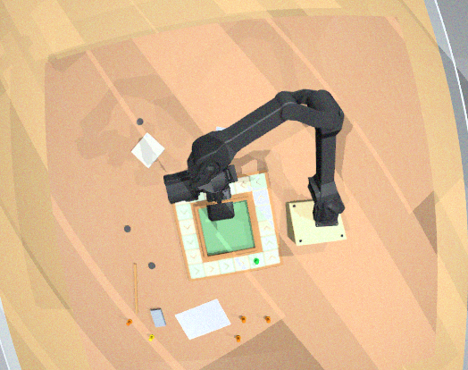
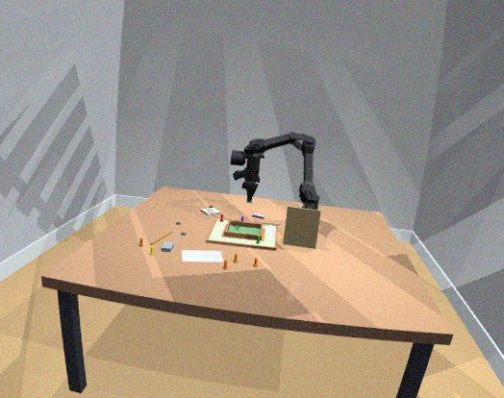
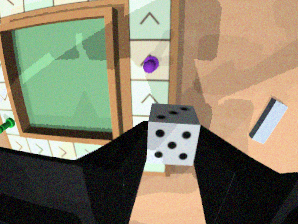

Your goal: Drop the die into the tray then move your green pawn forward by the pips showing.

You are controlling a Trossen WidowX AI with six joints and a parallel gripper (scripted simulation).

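My gripper tip is 100 mm past the green pawn, 230 mm to the right of it and 90 mm above it. Round my gripper tip: red pawn (110 mm ahead, 40 mm to the left, 90 mm below); then purple pawn (20 mm ahead, 20 mm to the left, 90 mm below); then white die (right at my gripper tip).
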